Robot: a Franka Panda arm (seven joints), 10 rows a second.
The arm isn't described. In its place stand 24 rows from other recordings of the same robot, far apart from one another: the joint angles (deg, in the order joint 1, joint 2, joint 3, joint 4, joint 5, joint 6, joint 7), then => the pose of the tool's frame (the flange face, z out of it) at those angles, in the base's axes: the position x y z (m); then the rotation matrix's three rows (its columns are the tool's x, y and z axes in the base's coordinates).
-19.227, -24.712, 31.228, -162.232, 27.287, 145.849, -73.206 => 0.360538 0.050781 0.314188; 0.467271 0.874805 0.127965; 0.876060 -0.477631 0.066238; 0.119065 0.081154 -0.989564
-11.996, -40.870, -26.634, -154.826, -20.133, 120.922, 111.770 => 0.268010 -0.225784 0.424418; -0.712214 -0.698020 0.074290; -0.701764 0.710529 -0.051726; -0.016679 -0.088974 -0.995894
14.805, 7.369, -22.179, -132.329, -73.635, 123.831, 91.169 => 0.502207 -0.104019 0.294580; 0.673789 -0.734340 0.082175; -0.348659 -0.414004 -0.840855; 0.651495 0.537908 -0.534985
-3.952, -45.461, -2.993, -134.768, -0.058, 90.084, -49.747 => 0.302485 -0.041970 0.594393; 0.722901 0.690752 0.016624; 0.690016 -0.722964 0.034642; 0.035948 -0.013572 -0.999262
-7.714, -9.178, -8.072, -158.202, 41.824, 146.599, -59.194 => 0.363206 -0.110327 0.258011; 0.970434 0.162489 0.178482; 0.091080 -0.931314 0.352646; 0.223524 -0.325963 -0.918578
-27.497, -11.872, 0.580, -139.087, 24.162, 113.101, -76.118 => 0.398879 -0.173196 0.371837; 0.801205 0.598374 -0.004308; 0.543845 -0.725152 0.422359; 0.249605 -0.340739 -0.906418
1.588, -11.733, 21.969, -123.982, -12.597, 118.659, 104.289 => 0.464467 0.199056 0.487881; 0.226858 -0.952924 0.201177; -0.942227 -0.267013 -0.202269; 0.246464 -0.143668 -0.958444
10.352, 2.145, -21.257, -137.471, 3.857, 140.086, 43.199 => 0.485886 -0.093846 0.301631; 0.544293 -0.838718 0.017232; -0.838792 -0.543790 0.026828; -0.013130 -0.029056 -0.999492
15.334, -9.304, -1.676, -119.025, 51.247, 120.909, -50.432 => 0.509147 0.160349 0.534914; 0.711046 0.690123 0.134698; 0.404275 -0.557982 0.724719; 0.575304 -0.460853 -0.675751
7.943, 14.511, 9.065, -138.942, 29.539, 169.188, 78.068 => 0.497423 0.119556 0.228961; 0.026796 -0.968905 0.245978; -0.977439 0.026177 0.209590; -0.209511 -0.246045 -0.946344
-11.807, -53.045, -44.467, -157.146, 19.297, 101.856, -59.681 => 0.199173 -0.217060 0.422978; 0.826142 0.400980 0.395859; 0.006327 -0.709105 0.705074; 0.563426 -0.579987 -0.588359
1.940, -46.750, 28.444, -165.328, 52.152, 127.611, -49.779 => 0.276383 0.162154 0.384334; 0.703290 0.702057 0.111797; 0.613417 -0.678780 0.403704; 0.359309 -0.215343 -0.908033
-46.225, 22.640, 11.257, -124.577, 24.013, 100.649, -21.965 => 0.404994 -0.234024 0.187747; 0.798791 -0.539839 -0.265531; -0.187013 -0.642315 0.743275; -0.571803 -0.544064 -0.614032
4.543, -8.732, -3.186, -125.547, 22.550, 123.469, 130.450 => 0.514231 0.027022 0.464968; -0.749872 -0.647367 0.136411; -0.581350 0.743192 0.331206; -0.315791 0.169060 -0.933646
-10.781, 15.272, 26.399, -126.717, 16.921, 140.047, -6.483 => 0.530275 0.148280 0.269626; 0.989134 0.132795 -0.063077; 0.145578 -0.944558 0.294307; -0.020497 -0.300292 -0.953627
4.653, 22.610, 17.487, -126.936, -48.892, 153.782, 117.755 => 0.502030 0.232326 0.210777; 0.545467 -0.788141 0.285130; -0.792159 -0.595919 -0.131772; 0.273769 -0.153991 -0.949388
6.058, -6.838, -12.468, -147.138, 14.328, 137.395, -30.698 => 0.433260 -0.045293 0.301498; 0.972320 0.233121 -0.015764; 0.231640 -0.952909 0.195720; 0.030605 -0.193954 -0.980533
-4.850, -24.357, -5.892, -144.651, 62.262, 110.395, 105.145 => 0.408968 -0.015918 0.445736; -0.715004 -0.660307 0.229704; -0.217433 0.522294 0.824580; -0.664449 0.539633 -0.517015
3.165, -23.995, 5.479, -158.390, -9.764, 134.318, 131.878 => 0.363591 0.049833 0.338053; -0.453545 -0.890828 0.026893; -0.881934 0.444260 -0.157564; 0.128414 -0.095180 -0.987143
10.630, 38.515, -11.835, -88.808, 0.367, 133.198, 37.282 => 0.715877 0.008761 0.272193; 0.801706 -0.586447 0.115534; -0.574871 -0.809450 -0.119642; 0.163683 0.029501 -0.986072
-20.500, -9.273, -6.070, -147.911, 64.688, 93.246, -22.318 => 0.377240 -0.085005 0.326442; 0.846265 -0.510772 0.151484; -0.284678 -0.193191 0.938955; -0.450327 -0.837729 -0.308896
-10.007, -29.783, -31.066, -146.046, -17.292, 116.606, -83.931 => 0.286433 -0.270264 0.415933; 0.575637 0.816910 -0.036058; 0.817663 -0.575497 0.015184; -0.008347 -0.038223 -0.999234
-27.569, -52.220, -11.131, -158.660, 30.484, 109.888, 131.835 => 0.248203 -0.152119 0.471328; -0.895782 -0.158185 0.415394; 0.050438 0.892323 0.448571; -0.441623 0.422773 -0.791348
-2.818, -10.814, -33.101, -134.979, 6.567, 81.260, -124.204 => 0.314781 -0.211195 0.363707; 0.159403 0.872454 -0.461968; 0.818612 0.144739 0.555811; 0.551784 -0.466770 -0.691129
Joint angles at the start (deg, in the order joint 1, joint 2, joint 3, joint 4, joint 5, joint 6, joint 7):
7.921 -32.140 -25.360 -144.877 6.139 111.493 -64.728
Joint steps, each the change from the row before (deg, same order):
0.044 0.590 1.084 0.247 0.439 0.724 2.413
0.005 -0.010 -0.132 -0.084 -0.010 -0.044 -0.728
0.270 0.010 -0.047 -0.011 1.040 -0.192 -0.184
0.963 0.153 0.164 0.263 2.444 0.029 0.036
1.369 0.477 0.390 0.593 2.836 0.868 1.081
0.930 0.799 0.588 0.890 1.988 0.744 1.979
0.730 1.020 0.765 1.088 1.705 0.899 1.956
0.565 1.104 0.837 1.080 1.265 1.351 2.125
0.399 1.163 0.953 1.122 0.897 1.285 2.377
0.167 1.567 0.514 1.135 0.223 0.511 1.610
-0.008 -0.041 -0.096 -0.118 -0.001 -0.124 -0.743
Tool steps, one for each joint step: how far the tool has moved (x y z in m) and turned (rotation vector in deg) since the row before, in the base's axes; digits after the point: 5 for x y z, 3 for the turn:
0.00495 0.00656 0.00105 -0.459 0.344 -1.785
-0.00053 -0.00059 -0.00085 0.077 -0.113 0.618
0.00038 0.00274 -0.00008 1.009 0.020 0.031
0.00374 0.00920 0.00239 2.034 -0.379 -0.023
0.00763 0.01228 0.00463 1.985 -0.725 -0.934
0.00801 0.00972 0.00470 1.124 -0.101 -1.675
0.00897 0.00920 0.00509 0.724 -0.176 -1.667
0.00947 0.00814 0.00483 0.249 -0.372 -1.913
0.00928 0.00797 0.00452 -0.034 -0.189 -2.008
0.00841 0.00384 -0.00019 -0.413 0.585 -1.309
-0.00071 -0.00051 -0.00096 0.005 -0.116 0.647

